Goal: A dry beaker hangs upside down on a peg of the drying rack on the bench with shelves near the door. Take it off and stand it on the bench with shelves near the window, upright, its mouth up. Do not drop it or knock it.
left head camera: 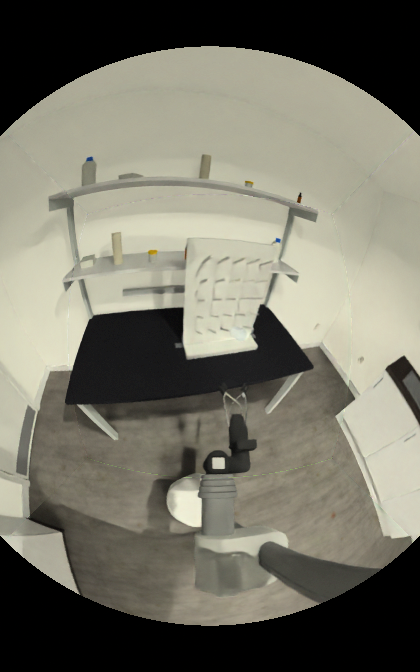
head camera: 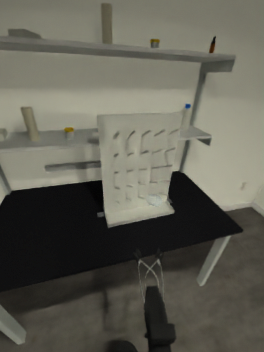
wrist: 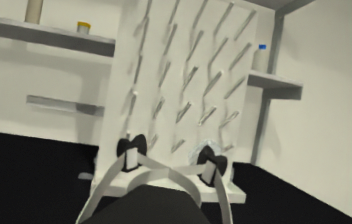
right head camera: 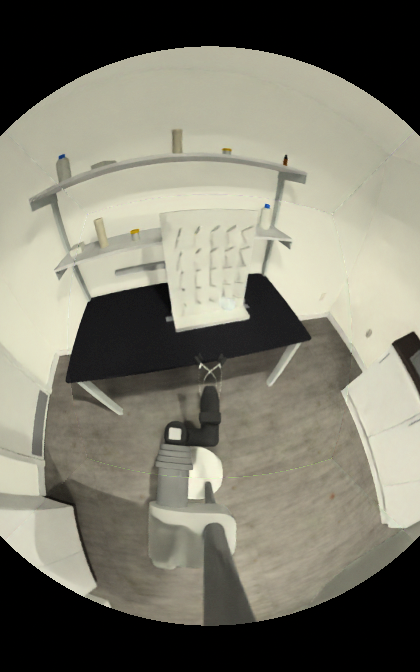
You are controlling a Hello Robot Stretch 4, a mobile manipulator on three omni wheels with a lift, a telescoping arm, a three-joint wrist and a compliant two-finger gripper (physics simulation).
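Frame: origin at the robot's base, x right, y ahead, z up, level; millimetres.
Where they show: gripper, fingertip midpoint: (head camera: pixel 147 249) (wrist: pixel 172 152).
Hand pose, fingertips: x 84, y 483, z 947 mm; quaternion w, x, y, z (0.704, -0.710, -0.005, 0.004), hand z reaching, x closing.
After its pixels a point has its place.
The clear beaker (head camera: pixel 155 200) @[x 171, y 843, z 893 mm] (left head camera: pixel 241 333) (right head camera: pixel 227 303) hangs on a bottom-row peg, low at the right side of the white drying rack (head camera: pixel 140 215) @[x 91, y 869, z 738 mm] (left head camera: pixel 220 349) (right head camera: pixel 212 321) (wrist: pixel 115 186) @[x -55, y 785, z 763 mm]. In the wrist view the beaker (wrist: pixel 200 148) @[x 151, y 838, z 892 mm] shows behind the right fingertip, which hides part of it. My gripper (head camera: pixel 149 254) @[x 84, y 483, z 947 mm] (left head camera: pixel 234 388) (right head camera: pixel 210 359) (wrist: pixel 172 152) @[x 84, y 483, z 947 mm] is open and empty. It is in front of the rack, near the bench's front edge, apart from the beaker and somewhat left of it in the wrist view. The bench near the window cannot be made out.
The rack stands on the black bench top (head camera: pixel 50 235) @[x -438, y 707, z 734 mm] (left head camera: pixel 125 360) (right head camera: pixel 120 340). Two shelves behind carry bottles, jars and cylinders. The upper shelf (head camera: pixel 120 50) @[x -45, y 1040, z 1629 mm] spans above the rack. White cabinets (left head camera: pixel 385 425) (right head camera: pixel 390 400) stand at the right, and a bench leg (head camera: pixel 214 260) @[x 664, y 773, z 375 mm] is right of the gripper.
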